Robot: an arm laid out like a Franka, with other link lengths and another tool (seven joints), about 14 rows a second.
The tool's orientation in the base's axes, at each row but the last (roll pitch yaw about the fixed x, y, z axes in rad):
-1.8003 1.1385 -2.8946
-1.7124 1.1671 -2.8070
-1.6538 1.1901 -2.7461
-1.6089 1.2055 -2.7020
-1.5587 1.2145 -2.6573
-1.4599 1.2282 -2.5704
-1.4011 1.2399 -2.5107
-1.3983 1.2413 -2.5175
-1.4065 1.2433 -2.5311
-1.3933 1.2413 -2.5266
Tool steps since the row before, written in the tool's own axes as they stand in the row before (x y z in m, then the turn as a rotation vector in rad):
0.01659 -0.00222 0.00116 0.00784 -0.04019 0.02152
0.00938 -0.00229 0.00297 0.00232 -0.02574 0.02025
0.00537 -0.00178 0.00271 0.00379 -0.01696 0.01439
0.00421 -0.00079 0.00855 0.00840 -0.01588 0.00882
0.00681 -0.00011 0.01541 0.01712 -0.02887 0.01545
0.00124 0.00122 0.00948 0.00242 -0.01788 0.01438
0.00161 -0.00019 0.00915 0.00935 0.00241 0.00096
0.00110 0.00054 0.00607 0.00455 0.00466 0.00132
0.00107 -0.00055 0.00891 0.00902 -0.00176 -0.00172
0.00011 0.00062 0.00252 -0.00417 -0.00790 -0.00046
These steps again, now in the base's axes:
-0.00801 -0.00371 -0.01427 -0.02597 -0.03759 0.00723
-0.00401 -0.00485 -0.00790 -0.01274 -0.02950 0.00675
-0.00207 -0.00395 -0.00441 -0.00869 -0.02069 0.00232
0.00190 -0.00858 -0.00377 -0.01184 -0.01597 -0.00230
0.00483 -0.01487 -0.00628 -0.02235 -0.02882 -0.00591
0.00495 -0.00818 -0.00122 -0.00937 -0.02066 0.00422
0.00356 -0.00853 -0.00096 0.00004 -0.00165 -0.00956
0.00287 -0.00542 -0.00088 0.00338 -0.00015 -0.00572
0.00315 -0.00841 -0.00037 -0.00464 -0.00083 -0.00807
0.00159 -0.00205 -0.00016 -0.00591 -0.00191 0.00644

